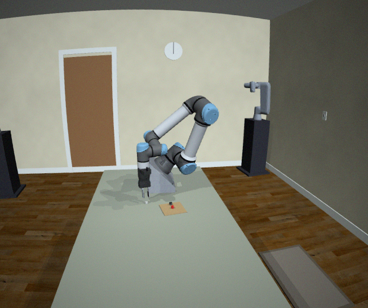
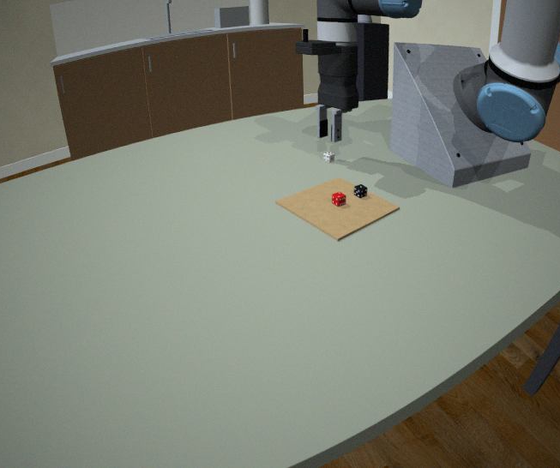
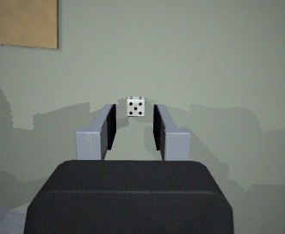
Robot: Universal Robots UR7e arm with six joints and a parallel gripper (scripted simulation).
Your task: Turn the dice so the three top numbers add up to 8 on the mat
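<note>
The white die lies 60 mm below my hand. From my hand the other things lie so: tan mat 150 mm to the left, 110 mm ahead, 60 mm below; red die 150 mm to the left, 110 mm ahead, 50 mm below.
</note>
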